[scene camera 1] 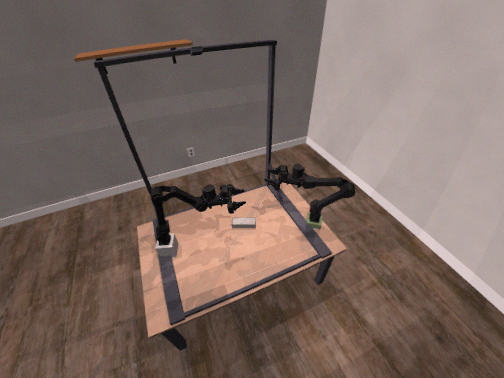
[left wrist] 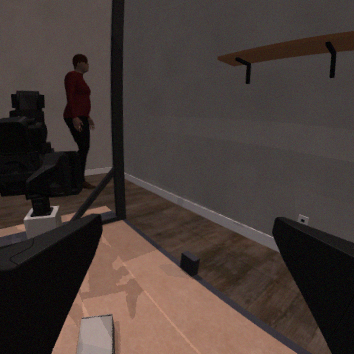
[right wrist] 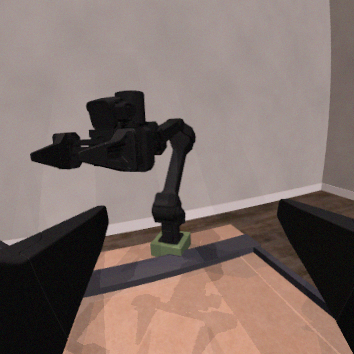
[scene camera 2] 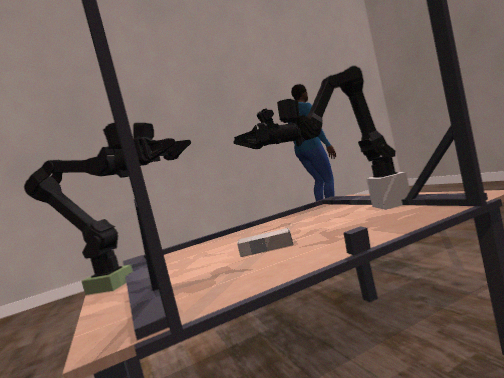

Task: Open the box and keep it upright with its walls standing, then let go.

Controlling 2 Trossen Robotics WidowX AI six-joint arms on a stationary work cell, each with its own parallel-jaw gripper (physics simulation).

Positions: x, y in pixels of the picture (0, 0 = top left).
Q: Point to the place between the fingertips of my right gripper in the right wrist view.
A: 193, 210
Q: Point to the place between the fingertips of my left gripper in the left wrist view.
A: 189, 224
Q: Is my right gripper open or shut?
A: Open.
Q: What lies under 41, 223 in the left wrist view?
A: A grey arm base.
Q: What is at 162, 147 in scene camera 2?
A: My left gripper.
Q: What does my left gripper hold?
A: Nothing.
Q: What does my right gripper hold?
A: Nothing.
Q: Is my left gripper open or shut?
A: Open.
